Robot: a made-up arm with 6 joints. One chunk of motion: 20 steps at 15 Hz.
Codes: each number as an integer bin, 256 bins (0 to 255) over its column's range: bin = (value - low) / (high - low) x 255, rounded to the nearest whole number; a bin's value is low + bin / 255 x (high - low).
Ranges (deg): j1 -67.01..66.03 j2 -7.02..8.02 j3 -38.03..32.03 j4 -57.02..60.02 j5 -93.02..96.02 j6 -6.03..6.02
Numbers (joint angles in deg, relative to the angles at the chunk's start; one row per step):
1: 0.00 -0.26 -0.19 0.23 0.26 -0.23
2: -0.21 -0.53 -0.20 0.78 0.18 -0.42
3: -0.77 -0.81 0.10 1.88 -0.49 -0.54
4: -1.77 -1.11 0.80 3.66 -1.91 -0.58
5: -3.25 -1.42 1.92 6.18 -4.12 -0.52
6: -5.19 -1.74 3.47 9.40 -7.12 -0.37
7: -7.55 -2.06 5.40 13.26 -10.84 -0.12
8: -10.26 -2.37 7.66 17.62 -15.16 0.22
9: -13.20 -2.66 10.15 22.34 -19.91 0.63
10: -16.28 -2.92 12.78 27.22 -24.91 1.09
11: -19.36 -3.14 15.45 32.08 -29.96 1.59
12: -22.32 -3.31 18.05 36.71 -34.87 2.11
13: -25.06 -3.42 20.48 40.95 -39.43 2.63
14: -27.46 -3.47 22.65 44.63 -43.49 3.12
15: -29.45 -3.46 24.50 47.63 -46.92 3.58
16: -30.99 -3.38 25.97 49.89 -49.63 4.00
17: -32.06 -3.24 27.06 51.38 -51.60 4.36
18: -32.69 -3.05 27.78 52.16 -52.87 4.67
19: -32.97 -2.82 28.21 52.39 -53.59 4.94
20: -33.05 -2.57 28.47 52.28 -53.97 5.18
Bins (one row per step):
1: 128 115 138 125 126 123
2: 128 110 138 126 126 119
3: 127 105 139 128 125 116
4: 125 100 141 132 123 115
5: 122 95 145 138 120 117
6: 118 90 151 145 116 120
7: 114 84 158 153 111 125
8: 109 79 166 163 105 132
9: 103 74 175 173 99 141
10: 97 70 185 184 92 151
11: 91 66 195 194 85 161
12: 86 63 204 204 78 172
13: 80 61 213 213 72 183
14: 76 60 221 221 67 194
15: 72 60 228 228 62 203
16: 69 62 233 233 59 212
17: 67 64 237 236 56 220
18: 66 67 240 238 54 226
19: 65 71 241 238 53 232
20: 65 75 242 238 53 237

